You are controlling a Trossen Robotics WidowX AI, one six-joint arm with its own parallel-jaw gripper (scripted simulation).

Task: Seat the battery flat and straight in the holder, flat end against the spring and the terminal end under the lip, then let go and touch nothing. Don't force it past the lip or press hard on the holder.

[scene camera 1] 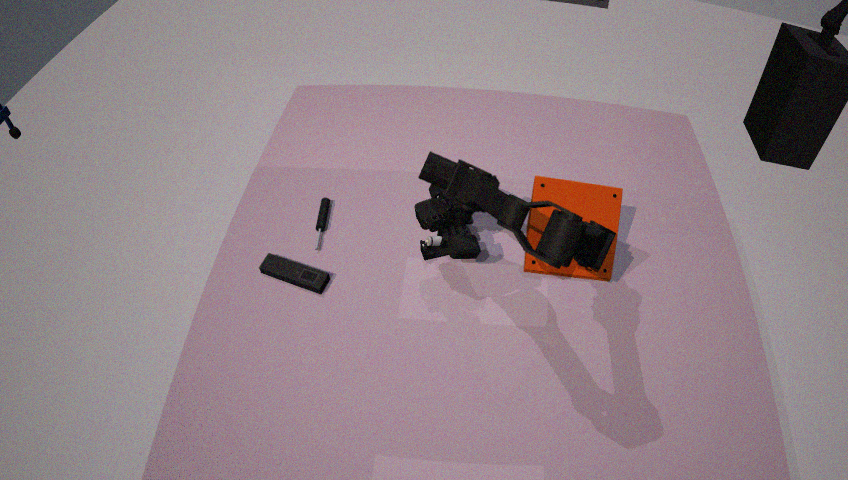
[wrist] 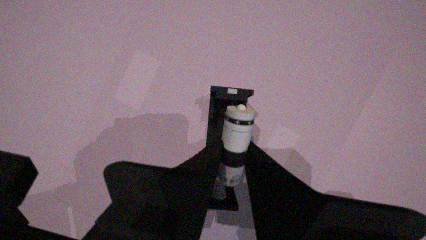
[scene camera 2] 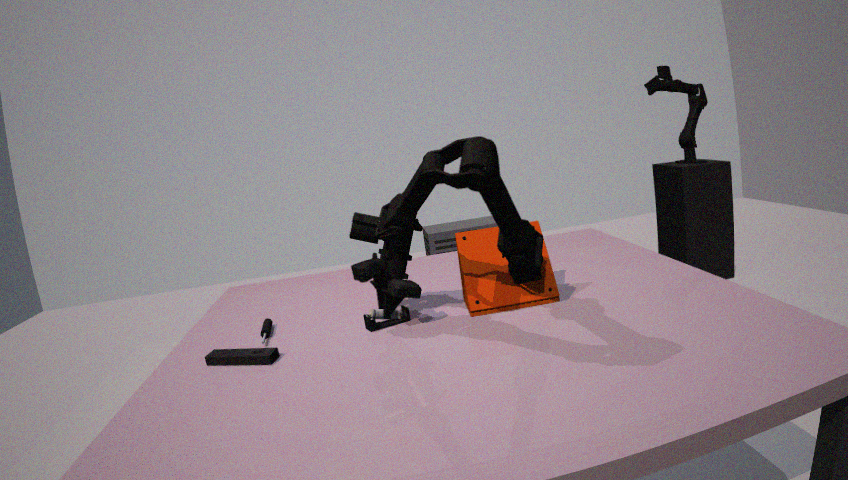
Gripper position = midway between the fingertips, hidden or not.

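Note:
Scene camera 1 shows the gripper (scene camera 1: 440,242), and scene camera 2 shows the gripper (scene camera 2: 383,317) as well. In the wrist view, the gripper (wrist: 233,143) appears together with a battery (wrist: 238,126).

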